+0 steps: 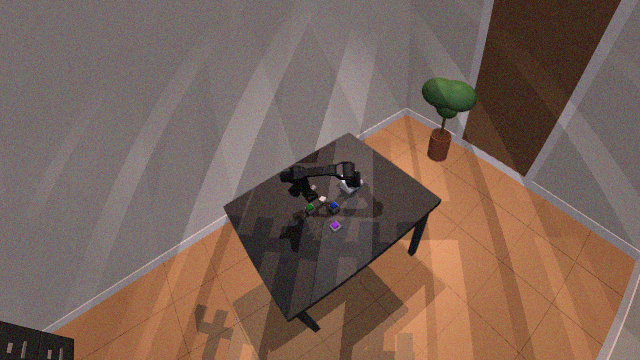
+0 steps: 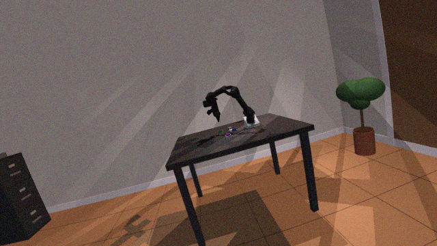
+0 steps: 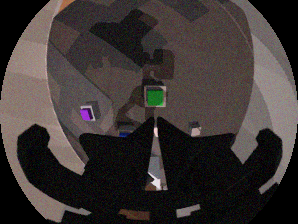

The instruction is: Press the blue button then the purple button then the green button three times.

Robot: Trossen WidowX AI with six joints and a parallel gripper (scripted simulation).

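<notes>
Now: gripper tip 90 mm above the green button. From my gripper tip the other things lie so: blue button (120 mm behind, 60 mm to the left, 90 mm below); then purple button (60 mm behind, 190 mm to the left, 90 mm below); then white block (90 mm behind, 30 mm to the right, 110 mm below).
</notes>
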